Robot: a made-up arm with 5 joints.
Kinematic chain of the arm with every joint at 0, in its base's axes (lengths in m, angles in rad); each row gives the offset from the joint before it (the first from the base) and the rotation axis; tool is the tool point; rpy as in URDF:
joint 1: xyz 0.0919 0 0.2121 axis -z
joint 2: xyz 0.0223 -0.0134 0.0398 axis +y
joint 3: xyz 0.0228 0 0.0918 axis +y
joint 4: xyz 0.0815 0 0.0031 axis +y
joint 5: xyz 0.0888 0.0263 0 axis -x
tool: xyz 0 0 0 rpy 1.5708 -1.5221 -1.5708
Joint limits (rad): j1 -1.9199..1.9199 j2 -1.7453..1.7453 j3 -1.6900..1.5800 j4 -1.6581..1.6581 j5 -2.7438..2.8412
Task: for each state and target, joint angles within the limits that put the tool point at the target. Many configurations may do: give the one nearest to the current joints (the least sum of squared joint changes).
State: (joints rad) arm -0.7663 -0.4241 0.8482 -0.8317 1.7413
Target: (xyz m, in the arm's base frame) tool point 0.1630 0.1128 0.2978
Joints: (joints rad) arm -0.9115 -0.7063 1.4020 -0.8213 1.7413
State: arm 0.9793 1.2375 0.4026 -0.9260 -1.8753
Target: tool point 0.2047 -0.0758 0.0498
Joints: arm 0.6867 1.7453 -0.0563 -0.4998 -1.8753
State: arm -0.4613 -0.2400 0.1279 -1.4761 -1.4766
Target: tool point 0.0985 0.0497 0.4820
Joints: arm -1.1785 -0.4009 -0.2344 -1.1951 -1.4766
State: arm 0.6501 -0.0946 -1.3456 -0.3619 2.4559
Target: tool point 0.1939 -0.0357 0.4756
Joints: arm 0.4563 0.4920 -1.4386 -0.8929 2.4559
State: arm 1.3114 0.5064 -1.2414 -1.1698 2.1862
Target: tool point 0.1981 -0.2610 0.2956
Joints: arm 1.2302 1.1197 -1.0664 -0.3438 2.1862
